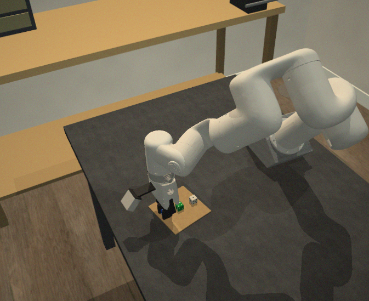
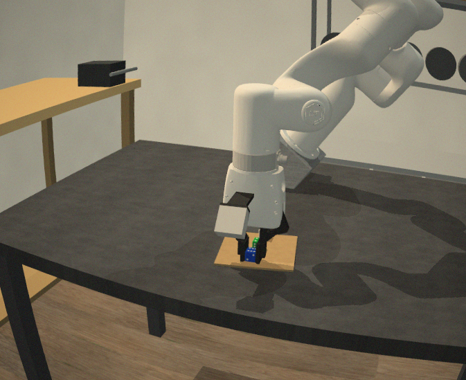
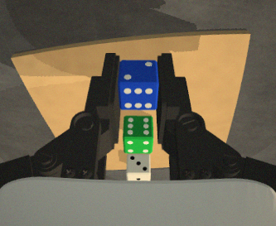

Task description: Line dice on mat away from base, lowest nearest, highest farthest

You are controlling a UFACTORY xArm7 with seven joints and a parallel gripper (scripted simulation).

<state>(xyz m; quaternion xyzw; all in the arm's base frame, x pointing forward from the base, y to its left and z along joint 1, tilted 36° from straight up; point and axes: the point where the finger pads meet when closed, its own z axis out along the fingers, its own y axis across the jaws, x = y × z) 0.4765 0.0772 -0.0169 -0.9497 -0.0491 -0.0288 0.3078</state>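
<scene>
Right now my hand is 1 cm above the blue die. Also, from my hand: green die 5 cm behind, 2 cm below, 1 cm to the right; white die 10 cm behind, 2 cm below, 1 cm to the right; tan square mat 5 cm behind, 3 cm below, 1 cm to the right.
</scene>
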